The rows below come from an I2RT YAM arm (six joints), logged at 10 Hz.
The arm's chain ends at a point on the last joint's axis. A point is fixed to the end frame.
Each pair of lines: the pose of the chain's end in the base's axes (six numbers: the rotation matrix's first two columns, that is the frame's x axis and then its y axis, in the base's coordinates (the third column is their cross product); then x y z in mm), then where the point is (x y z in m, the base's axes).
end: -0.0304, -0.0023, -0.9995, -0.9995, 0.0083, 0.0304, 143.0, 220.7, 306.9
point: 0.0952 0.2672 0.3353
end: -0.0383, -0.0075, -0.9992, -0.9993, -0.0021, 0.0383, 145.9, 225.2, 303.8
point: 0.0979 0.2713 0.3323
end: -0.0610, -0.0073, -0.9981, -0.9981, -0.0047, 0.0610, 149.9, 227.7, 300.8
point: 0.1024 0.2737 0.3304
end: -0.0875, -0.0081, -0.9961, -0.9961, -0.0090, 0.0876, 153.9, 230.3, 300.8
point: 0.1070 0.2761 0.3317
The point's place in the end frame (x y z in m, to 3 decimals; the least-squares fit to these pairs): -0.027 0.049 0.046
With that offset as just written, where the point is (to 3 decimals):
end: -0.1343, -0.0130, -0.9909, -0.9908, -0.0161, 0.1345, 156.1, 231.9, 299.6
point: 0.110 0.277 0.332
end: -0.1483, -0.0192, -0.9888, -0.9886, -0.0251, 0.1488, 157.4, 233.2, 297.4
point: 0.112 0.278 0.331
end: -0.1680, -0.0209, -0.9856, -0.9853, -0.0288, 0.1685, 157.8, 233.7, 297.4
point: 0.113 0.279 0.332
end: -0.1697, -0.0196, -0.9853, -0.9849, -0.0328, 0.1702, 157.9, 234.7, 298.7
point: 0.113 0.280 0.333
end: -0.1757, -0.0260, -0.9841, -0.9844, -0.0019, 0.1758, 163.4, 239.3, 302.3
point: 0.120 0.286 0.336
